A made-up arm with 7 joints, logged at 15 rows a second.
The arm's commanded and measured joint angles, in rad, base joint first. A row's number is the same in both.
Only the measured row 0 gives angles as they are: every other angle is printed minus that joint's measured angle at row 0.
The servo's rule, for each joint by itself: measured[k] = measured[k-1] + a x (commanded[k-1-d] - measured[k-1]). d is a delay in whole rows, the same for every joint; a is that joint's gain. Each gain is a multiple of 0.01, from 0.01 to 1. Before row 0 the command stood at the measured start. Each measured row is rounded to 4 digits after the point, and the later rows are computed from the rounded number. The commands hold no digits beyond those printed.
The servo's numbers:
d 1
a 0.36 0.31 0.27 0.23 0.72 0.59 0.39
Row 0, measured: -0.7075, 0.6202, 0.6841, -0.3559, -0.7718, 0.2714, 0.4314
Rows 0 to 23, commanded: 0.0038, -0.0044, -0.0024, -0.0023, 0.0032, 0.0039, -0.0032; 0.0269, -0.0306, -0.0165, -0.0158, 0.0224, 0.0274, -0.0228; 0.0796, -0.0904, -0.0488, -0.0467, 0.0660, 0.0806, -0.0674; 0.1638, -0.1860, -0.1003, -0.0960, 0.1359, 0.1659, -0.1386; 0.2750, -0.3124, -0.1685, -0.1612, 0.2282, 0.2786, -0.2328; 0.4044, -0.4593, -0.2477, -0.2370, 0.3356, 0.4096, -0.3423; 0.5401, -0.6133, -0.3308, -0.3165, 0.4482, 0.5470, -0.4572; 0.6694, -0.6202, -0.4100, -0.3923, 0.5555, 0.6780, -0.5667; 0.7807, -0.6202, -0.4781, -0.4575, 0.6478, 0.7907, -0.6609; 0.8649, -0.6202, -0.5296, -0.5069, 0.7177, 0.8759, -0.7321; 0.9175, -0.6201, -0.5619, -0.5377, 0.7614, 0.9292, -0.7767; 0.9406, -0.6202, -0.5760, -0.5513, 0.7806, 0.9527, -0.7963; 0.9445, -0.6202, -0.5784, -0.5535, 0.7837, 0.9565, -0.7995; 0.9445, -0.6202, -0.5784, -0.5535, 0.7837, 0.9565, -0.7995; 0.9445, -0.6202, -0.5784, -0.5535, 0.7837, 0.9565, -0.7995; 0.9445, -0.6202, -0.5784, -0.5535, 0.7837, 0.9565, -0.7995; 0.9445, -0.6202, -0.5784, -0.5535, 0.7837, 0.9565, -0.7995; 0.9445, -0.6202, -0.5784, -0.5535, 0.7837, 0.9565, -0.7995; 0.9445, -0.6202, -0.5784, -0.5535, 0.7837, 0.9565, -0.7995; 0.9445, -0.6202, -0.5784, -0.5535, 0.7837, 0.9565, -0.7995; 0.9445, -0.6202, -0.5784, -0.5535, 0.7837, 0.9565, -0.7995; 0.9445, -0.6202, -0.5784, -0.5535, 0.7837, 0.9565, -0.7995; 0.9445, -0.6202, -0.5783, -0.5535, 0.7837, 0.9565, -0.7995; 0.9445, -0.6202, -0.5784, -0.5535, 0.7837, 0.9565, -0.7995
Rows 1 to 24, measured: 0.0000, 0.0000, 0.0000, 0.0000, 0.0000, 0.0000, 0.0000; 0.0014, -0.0014, -0.0006, -0.0005, 0.0023, 0.0023, -0.0012; 0.0106, -0.0105, -0.0049, -0.0040, 0.0168, 0.0171, -0.0096; 0.0354, -0.0353, -0.0168, -0.0138, 0.0522, 0.0546, -0.0321; 0.0816, -0.0820, -0.0393, -0.0327, 0.1125, 0.1203, -0.0736; 0.1512, -0.1534, -0.0742, -0.0623, 0.1958, 0.2137, -0.1357; 0.2424, -0.2482, -0.1210, -0.1025, 0.2965, 0.3293, -0.2163; 0.3496, -0.3614, -0.1776, -0.1517, 0.4057, 0.4577, -0.3103; 0.4647, -0.4416, -0.2403, -0.2070, 0.5136, 0.5877, -0.4103; 0.5785, -0.4970, -0.3045, -0.2646, 0.6102, 0.7075, -0.5080; 0.6816, -0.5352, -0.3653, -0.3203, 0.6876, 0.8069, -0.5954; 0.7665, -0.5615, -0.4184, -0.3703, 0.7407, 0.8791, -0.6661; 0.8292, -0.5797, -0.4610, -0.4119, 0.7694, 0.9225, -0.7169; 0.8707, -0.5923, -0.4927, -0.4445, 0.7797, 0.9426, -0.7491; 0.8973, -0.6009, -0.5158, -0.4696, 0.7826, 0.9508, -0.7688; 0.9143, -0.6069, -0.5327, -0.4889, 0.7834, 0.9542, -0.7808; 0.9252, -0.6110, -0.5450, -0.5038, 0.7836, 0.9556, -0.7881; 0.9321, -0.6139, -0.5540, -0.5152, 0.7837, 0.9561, -0.7925; 0.9366, -0.6159, -0.5606, -0.5240, 0.7837, 0.9563, -0.7952; 0.9394, -0.6172, -0.5654, -0.5308, 0.7837, 0.9564, -0.7969; 0.9412, -0.6181, -0.5689, -0.5360, 0.7837, 0.9565, -0.7979; 0.9424, -0.6188, -0.5715, -0.5400, 0.7837, 0.9565, -0.7985; 0.9432, -0.6192, -0.5734, -0.5431, 0.7837, 0.9565, -0.7989; 0.9437, -0.6195, -0.5747, -0.5455, 0.7837, 0.9565, -0.7991
